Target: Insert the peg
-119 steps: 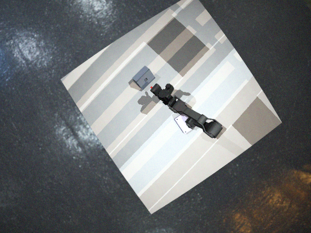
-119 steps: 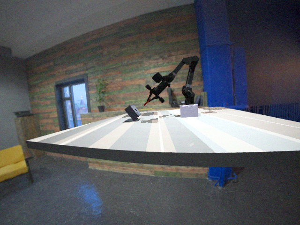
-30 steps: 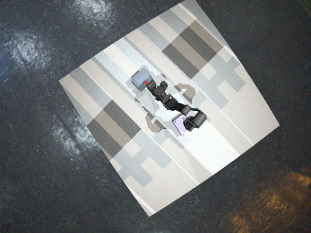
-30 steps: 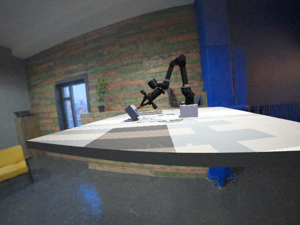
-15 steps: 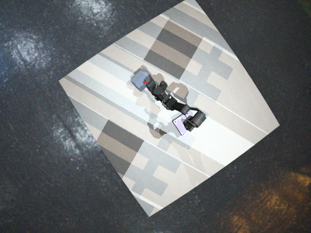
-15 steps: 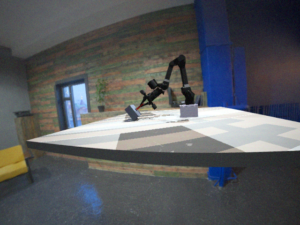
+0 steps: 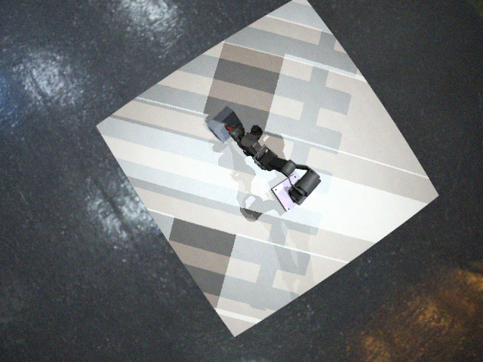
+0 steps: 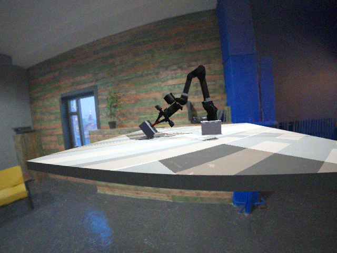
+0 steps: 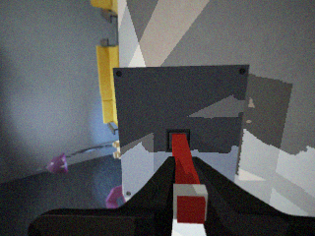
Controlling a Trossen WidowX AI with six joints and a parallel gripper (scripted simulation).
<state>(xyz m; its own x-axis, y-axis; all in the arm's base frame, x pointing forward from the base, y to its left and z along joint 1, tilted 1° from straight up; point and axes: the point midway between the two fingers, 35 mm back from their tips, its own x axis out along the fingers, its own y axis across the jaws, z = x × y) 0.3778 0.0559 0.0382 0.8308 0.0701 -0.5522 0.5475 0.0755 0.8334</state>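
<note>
The grey-blue sloped panel is 50 mm ahead of my gripper tip, 10 mm to the left of it and 40 mm below it. Round my gripper tip: red square peg (10 mm behind, 10 mm above).
</note>
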